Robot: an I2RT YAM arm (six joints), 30 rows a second.
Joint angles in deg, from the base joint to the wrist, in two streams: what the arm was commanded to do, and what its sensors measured. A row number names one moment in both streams.
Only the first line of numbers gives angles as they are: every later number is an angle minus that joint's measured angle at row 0.
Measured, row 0: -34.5 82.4 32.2 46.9 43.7 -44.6
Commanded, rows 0 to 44: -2.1 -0.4 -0.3 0.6 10.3 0.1; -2.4 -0.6 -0.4 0.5 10.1 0.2; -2.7 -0.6 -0.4 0.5 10.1 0.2; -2.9 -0.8 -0.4 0.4 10.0 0.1; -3.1 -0.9 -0.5 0.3 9.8 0.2; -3.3 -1.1 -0.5 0.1 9.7 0.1; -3.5 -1.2 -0.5 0.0 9.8 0.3; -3.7 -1.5 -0.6 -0.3 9.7 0.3; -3.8 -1.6 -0.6 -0.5 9.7 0.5; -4.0 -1.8 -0.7 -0.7 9.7 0.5; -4.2 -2.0 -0.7 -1.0 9.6 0.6; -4.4 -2.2 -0.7 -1.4 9.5 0.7; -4.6 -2.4 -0.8 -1.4 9.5 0.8; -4.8 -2.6 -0.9 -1.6 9.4 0.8; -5.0 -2.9 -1.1 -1.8 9.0 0.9; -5.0 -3.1 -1.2 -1.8 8.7 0.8; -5.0 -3.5 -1.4 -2.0 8.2 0.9; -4.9 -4.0 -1.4 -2.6 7.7 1.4; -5.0 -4.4 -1.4 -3.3 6.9 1.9; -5.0 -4.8 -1.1 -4.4 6.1 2.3; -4.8 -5.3 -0.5 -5.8 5.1 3.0; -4.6 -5.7 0.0 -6.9 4.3 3.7; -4.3 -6.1 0.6 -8.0 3.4 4.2; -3.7 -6.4 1.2 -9.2 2.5 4.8; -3.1 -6.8 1.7 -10.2 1.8 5.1; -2.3 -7.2 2.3 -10.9 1.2 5.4; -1.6 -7.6 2.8 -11.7 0.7 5.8; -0.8 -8.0 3.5 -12.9 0.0 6.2; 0.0 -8.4 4.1 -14.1 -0.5 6.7; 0.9 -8.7 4.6 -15.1 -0.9 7.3; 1.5 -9.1 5.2 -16.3 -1.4 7.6; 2.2 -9.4 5.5 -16.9 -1.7 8.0; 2.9 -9.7 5.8 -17.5 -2.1 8.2; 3.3 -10.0 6.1 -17.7 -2.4 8.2; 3.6 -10.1 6.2 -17.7 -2.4 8.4; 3.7 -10.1 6.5 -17.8 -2.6 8.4; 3.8 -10.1 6.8 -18.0 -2.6 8.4; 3.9 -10.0 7.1 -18.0 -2.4 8.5; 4.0 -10.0 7.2 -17.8 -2.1 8.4; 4.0 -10.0 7.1 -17.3 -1.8 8.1; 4.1 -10.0 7.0 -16.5 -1.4 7.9; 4.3 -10.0 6.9 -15.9 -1.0 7.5; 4.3 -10.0 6.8 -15.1 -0.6 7.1; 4.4 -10.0 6.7 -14.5 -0.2 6.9; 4.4 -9.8 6.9 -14.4 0.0 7.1
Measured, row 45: 4.3 -9.8 6.8 -17.8 -1.6 7.3
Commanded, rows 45 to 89: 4.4 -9.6 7.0 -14.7 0.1 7.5; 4.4 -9.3 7.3 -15.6 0.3 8.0; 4.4 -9.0 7.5 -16.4 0.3 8.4; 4.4 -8.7 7.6 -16.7 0.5 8.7; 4.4 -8.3 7.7 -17.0 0.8 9.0; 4.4 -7.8 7.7 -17.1 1.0 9.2; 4.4 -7.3 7.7 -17.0 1.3 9.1; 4.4 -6.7 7.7 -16.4 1.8 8.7; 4.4 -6.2 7.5 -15.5 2.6 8.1; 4.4 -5.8 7.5 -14.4 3.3 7.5; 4.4 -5.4 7.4 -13.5 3.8 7.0; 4.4 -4.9 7.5 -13.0 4.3 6.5; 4.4 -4.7 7.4 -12.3 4.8 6.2; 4.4 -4.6 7.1 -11.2 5.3 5.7; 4.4 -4.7 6.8 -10.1 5.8 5.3; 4.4 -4.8 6.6 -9.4 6.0 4.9; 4.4 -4.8 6.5 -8.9 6.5 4.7; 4.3 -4.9 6.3 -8.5 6.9 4.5; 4.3 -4.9 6.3 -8.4 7.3 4.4; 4.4 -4.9 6.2 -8.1 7.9 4.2; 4.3 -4.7 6.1 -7.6 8.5 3.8; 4.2 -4.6 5.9 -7.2 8.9 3.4; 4.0 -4.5 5.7 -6.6 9.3 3.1; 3.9 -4.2 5.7 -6.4 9.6 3.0; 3.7 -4.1 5.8 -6.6 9.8 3.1; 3.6 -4.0 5.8 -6.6 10.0 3.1; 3.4 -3.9 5.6 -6.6 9.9 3.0; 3.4 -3.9 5.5 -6.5 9.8 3.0; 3.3 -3.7 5.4 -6.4 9.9 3.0; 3.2 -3.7 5.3 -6.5 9.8 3.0; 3.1 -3.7 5.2 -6.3 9.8 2.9; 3.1 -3.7 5.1 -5.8 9.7 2.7; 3.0 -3.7 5.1 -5.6 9.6 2.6; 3.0 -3.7 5.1 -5.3 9.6 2.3; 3.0 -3.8 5.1 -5.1 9.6 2.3; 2.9 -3.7 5.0 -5.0 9.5 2.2; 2.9 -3.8 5.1 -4.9 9.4 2.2; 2.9 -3.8 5.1 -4.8 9.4 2.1; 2.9 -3.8 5.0 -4.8 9.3 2.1; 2.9 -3.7 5.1 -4.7 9.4 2.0; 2.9 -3.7 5.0 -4.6 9.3 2.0; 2.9 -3.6 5.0 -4.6 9.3 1.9; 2.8 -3.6 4.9 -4.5 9.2 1.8; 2.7 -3.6 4.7 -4.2 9.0 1.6; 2.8 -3.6 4.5 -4.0 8.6 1.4
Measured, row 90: 3.3 -3.6 4.9 -6.1 8.0 -1.1
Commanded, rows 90 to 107: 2.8 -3.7 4.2 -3.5 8.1 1.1; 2.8 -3.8 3.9 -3.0 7.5 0.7; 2.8 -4.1 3.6 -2.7 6.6 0.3; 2.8 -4.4 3.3 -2.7 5.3 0.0; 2.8 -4.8 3.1 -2.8 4.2 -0.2; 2.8 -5.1 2.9 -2.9 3.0 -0.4; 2.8 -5.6 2.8 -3.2 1.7 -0.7; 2.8 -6.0 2.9 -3.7 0.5 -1.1; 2.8 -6.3 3.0 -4.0 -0.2 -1.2; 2.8 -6.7 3.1 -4.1 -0.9 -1.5; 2.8 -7.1 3.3 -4.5 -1.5 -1.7; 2.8 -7.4 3.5 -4.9 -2.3 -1.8; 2.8 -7.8 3.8 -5.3 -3.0 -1.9; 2.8 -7.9 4.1 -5.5 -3.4 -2.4; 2.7 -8.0 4.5 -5.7 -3.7 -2.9; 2.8 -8.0 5.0 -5.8 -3.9 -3.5; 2.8 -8.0 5.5 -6.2 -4.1 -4.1; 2.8 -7.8 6.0 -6.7 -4.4 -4.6
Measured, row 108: 2.8 -7.6 4.8 -7.5 -2.6 -2.6
